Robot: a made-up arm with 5 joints.
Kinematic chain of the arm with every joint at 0, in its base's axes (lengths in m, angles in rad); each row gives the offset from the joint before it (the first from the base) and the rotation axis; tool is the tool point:
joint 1: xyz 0 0 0.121 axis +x
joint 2: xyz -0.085 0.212 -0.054 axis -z
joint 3: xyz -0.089 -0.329 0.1 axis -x
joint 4: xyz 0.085 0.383 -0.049 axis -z
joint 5: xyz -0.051 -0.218 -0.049 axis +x
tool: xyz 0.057 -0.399 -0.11
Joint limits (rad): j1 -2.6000..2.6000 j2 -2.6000..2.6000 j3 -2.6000..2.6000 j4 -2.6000..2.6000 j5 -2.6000..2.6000
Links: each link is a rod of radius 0.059 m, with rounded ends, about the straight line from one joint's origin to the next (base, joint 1, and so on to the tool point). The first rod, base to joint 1, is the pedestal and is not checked.
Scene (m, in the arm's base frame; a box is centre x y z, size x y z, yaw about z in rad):
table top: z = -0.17
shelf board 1: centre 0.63 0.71 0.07 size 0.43 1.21 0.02 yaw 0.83
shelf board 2: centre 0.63 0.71 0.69 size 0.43 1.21 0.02 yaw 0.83
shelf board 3: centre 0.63 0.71 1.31 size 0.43 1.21 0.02 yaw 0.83
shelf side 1: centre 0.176 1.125 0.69 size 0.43 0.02 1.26 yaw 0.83
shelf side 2: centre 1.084 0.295 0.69 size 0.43 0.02 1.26 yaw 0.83
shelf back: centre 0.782 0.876 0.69 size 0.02 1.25 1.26 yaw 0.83
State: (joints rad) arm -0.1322 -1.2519 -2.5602 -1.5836 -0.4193
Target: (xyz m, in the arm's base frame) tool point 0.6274 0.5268 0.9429
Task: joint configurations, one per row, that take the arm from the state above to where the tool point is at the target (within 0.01 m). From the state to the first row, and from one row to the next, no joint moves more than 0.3 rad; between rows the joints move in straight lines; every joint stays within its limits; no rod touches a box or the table.
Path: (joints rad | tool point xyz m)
1: 0.1287 -1.1105 -2.5682 -1.6218 -0.3608 | 0.7752 0.4374 0.5052
2: 0.3896 -0.9690 -2.5761 -1.6600 -0.3024 | 0.8125 0.1918 0.5842
3: 0.6505 -0.8276 -2.5841 -1.6982 -0.2439 | 0.8290 -0.0615 0.5596
4: 0.9114 -0.6861 -2.5920 -1.7364 -0.1855 | 0.8231 -0.2822 0.4367
5: 1.1724 -0.5447 -2.6000 -1.7747 -0.1270 | 0.7940 -0.4355 0.2363
6: 0.9620 -0.7985 -2.5348 -1.8371 -0.1504 | 0.8363 -0.3081 0.5233
7: 0.7516 -1.0523 -2.4696 -1.8995 -0.1738 | 0.8215 -0.0829 0.7581
8: 0.5412 -1.3061 -2.4044 -1.9619 -0.1972 | 0.7501 0.2098 0.9044
9: 0.3308 -1.5599 -2.3392 -2.0243 -0.2206 | 0.6274 0.5268 0.9429

